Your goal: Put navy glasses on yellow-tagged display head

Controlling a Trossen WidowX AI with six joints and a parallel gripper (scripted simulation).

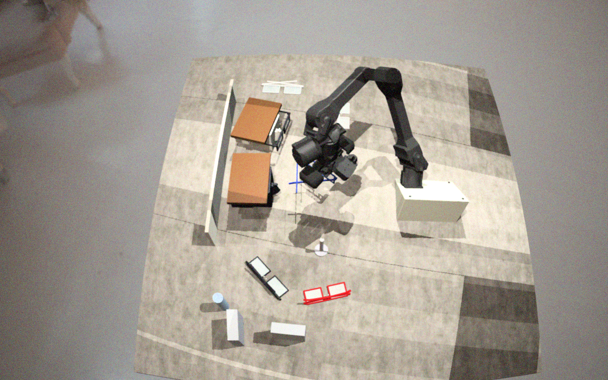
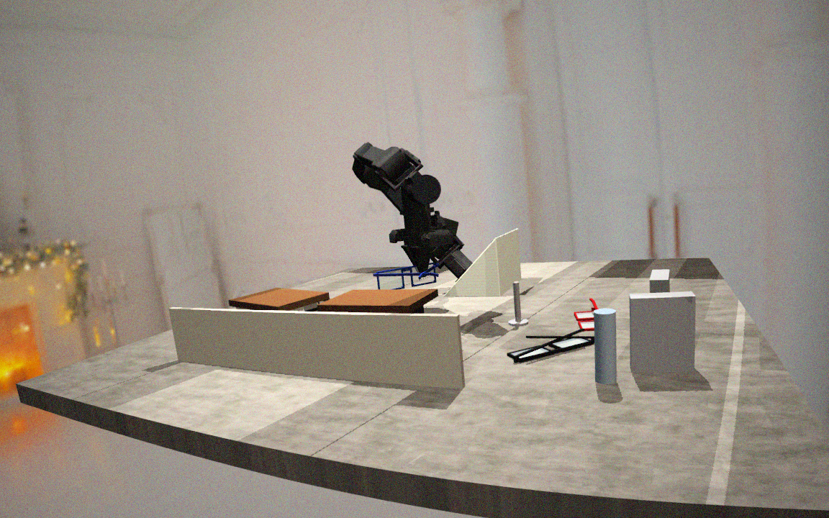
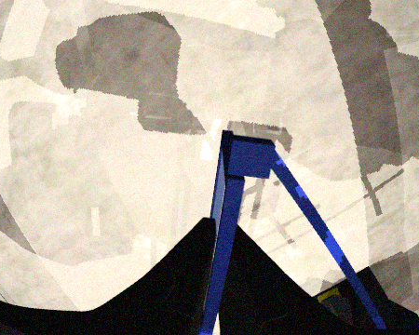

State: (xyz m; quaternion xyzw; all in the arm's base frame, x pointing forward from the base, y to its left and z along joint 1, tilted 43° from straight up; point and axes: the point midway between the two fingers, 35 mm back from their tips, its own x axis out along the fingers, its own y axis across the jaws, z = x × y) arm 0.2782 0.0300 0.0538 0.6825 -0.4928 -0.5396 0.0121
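My gripper tip is now 20 cm to the right of the post, 7 cm above it and 2 cm short of it. The rest, counted from my gripper tip: light blue cylinder (39 cm to the left, 31 cm ahead, 5 cm below); then cream wall (34 cm ahead, 11 cm to the right, 4 cm below).
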